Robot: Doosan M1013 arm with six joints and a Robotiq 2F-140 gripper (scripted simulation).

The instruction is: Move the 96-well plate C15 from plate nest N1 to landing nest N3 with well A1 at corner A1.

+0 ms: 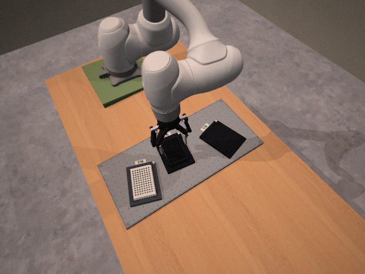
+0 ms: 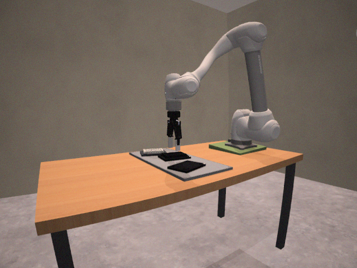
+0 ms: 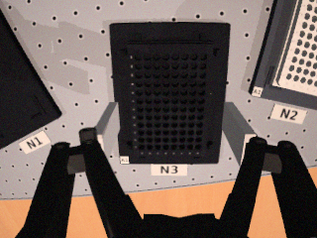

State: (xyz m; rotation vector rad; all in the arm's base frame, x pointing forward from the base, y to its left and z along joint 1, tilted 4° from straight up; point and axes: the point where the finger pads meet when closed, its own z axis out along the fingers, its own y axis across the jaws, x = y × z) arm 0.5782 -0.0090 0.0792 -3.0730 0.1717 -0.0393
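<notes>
Now: the black 96-well plate C15 60 mm below my hand. From my hand the other things lie so: N3 label: 100 mm behind, 10 mm to the left, 70 mm below; then black landing nest N3: 70 mm below; then white 96-well plate C51: 60 mm ahead, 170 mm to the right, 60 mm below.
</notes>
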